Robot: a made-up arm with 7 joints. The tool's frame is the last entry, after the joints. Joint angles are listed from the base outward. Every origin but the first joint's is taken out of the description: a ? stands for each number. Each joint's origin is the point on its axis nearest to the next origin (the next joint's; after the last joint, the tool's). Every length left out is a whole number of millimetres.
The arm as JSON. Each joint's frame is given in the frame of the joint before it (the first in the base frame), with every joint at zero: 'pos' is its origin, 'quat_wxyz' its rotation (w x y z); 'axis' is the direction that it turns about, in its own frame. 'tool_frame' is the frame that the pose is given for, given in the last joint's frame.
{
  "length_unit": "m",
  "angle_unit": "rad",
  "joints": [
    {
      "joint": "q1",
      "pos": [
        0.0,
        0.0,
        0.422
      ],
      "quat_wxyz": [
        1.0,
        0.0,
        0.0,
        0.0
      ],
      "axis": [
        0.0,
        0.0,
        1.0
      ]
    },
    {
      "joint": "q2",
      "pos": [
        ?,
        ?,
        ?
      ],
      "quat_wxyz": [
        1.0,
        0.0,
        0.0,
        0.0
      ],
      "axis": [
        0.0,
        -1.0,
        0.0
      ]
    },
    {
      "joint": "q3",
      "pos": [
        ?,
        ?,
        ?
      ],
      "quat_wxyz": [
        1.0,
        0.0,
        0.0,
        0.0
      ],
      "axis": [
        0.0,
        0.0,
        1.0
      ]
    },
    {
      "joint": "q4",
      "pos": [
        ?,
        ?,
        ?
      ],
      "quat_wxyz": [
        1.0,
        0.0,
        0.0,
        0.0
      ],
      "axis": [
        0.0,
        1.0,
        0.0
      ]
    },
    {
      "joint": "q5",
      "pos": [
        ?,
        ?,
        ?
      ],
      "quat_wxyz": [
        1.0,
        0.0,
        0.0,
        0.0
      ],
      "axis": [
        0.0,
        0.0,
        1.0
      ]
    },
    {
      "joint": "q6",
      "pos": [
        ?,
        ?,
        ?
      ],
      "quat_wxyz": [
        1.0,
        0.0,
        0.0,
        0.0
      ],
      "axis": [
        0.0,
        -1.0,
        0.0
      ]
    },
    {
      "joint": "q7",
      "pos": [
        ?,
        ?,
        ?
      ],
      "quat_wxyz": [
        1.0,
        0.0,
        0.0,
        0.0
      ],
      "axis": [
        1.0,
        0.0,
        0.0
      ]
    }
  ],
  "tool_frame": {
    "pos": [
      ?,
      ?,
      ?
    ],
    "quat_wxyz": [
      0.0,
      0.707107,
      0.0,
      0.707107
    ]
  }
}
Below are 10 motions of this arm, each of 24 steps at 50 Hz.
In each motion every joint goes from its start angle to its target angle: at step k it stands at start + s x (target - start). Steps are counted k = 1, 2, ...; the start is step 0. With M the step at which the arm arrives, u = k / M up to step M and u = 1 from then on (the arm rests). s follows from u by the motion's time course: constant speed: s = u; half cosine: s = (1 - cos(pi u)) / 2; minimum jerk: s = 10 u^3 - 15 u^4 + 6 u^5.
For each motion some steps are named. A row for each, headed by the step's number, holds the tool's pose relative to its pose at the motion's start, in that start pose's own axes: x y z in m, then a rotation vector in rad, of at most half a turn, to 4 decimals.
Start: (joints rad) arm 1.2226 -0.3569 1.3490 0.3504 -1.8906 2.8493 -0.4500
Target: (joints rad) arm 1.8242 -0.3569 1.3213 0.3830 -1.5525 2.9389 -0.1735
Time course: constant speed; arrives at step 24
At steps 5, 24:
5: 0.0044 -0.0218 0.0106 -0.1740 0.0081 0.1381
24: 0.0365 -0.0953 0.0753 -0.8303 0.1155 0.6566

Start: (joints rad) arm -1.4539 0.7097 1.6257 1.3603 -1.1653 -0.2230 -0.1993
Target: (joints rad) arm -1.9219 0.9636 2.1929 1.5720 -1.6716 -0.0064 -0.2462
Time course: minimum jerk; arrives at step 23
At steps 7, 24:
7: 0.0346 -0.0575 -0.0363 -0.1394 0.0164 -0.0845
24: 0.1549 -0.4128 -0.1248 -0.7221 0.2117 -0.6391

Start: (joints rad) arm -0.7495 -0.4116 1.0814 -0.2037 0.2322 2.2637 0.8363
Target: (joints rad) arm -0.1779 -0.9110 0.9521 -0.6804 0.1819 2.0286 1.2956
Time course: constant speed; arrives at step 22
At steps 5, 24:
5: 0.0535 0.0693 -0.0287 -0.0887 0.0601 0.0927
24: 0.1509 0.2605 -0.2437 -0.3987 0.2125 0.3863

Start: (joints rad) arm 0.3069 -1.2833 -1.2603 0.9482 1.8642 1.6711 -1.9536
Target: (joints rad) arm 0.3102 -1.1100 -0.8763 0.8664 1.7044 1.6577 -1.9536
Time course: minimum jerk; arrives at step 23
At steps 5, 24:
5: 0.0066 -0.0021 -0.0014 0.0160 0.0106 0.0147
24: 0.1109 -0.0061 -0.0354 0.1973 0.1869 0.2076

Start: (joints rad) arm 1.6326 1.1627 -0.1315 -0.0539 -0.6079 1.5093 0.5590
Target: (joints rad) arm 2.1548 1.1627 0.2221 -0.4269 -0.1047 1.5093 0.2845
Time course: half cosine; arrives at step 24
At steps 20, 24:
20: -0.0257 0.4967 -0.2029 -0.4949 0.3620 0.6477
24: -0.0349 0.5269 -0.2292 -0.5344 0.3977 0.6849

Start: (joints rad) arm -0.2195 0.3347 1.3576 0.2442 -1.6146 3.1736 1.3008
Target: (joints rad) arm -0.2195 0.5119 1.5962 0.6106 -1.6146 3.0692 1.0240
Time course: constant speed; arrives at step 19
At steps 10, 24:
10: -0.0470 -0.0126 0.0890 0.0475 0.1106 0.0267
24: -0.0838 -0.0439 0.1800 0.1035 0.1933 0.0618

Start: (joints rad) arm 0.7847 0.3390 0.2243 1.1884 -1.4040 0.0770 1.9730
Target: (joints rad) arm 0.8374 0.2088 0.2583 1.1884 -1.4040 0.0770 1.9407
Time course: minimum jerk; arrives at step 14
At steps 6, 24:
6: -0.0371 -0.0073 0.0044 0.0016 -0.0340 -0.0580
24: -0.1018 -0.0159 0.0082 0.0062 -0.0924 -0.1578

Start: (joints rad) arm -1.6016 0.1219 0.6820 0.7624 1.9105 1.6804 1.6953
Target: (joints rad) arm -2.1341 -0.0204 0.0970 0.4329 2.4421 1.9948 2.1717
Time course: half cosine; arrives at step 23
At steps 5, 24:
5: -0.0220 -0.0329 0.0049 0.1004 -0.0697 0.0305
24: -0.2289 -0.1716 -0.0491 0.4883 -0.8006 0.1831

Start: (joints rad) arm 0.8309 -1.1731 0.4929 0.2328 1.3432 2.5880 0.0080
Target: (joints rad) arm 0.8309 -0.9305 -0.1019 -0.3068 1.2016 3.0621 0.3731
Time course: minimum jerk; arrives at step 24
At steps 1, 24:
1: 0.0000 -0.0003 0.0000 0.0007 0.0004 0.0004
24: 0.0670 -0.3547 -0.1219 1.0670 0.4038 0.8234

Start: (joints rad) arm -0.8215 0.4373 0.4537 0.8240 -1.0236 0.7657 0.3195
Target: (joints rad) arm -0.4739 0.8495 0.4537 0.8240 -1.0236 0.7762 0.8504
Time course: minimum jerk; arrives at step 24
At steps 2, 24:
2: 0.0006 0.0010 -0.0017 0.0006 0.0023 0.0042
24: -0.0009 0.2592 -0.3056 0.1868 0.3924 0.8673

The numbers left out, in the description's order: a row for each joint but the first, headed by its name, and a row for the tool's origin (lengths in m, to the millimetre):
q2: 0.0 -0.083 0.0
q3: 0.0 0.0 0.421
q4: 0.013 0.055 0.0
q5: -0.029 0.0 0.446
q6: 0.0 -0.071 0.0
q7: 0.009 0.0 0.067
tool: 0.0 0.0 0.0

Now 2 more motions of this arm.
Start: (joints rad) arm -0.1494 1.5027 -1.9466 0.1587 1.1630 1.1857 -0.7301
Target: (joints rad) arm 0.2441 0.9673 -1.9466 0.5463 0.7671 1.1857 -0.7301
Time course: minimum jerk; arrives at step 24
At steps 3, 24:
3: -0.0078 -0.0057 0.0036 0.0037 -0.0141 -0.0055
24: -0.4925 -0.3881 -0.0026 0.3799 -0.7850 -0.4072

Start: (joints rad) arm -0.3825 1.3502 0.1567 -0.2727 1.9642 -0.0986 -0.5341
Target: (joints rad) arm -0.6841 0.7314 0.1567 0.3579 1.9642 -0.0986 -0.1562
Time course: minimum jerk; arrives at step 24
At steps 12, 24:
12: -0.3795 0.2637 -0.0790 -0.0514 0.1498 0.8205
24: -0.8298 0.2753 -0.1616 -0.1653 0.3134 1.6268

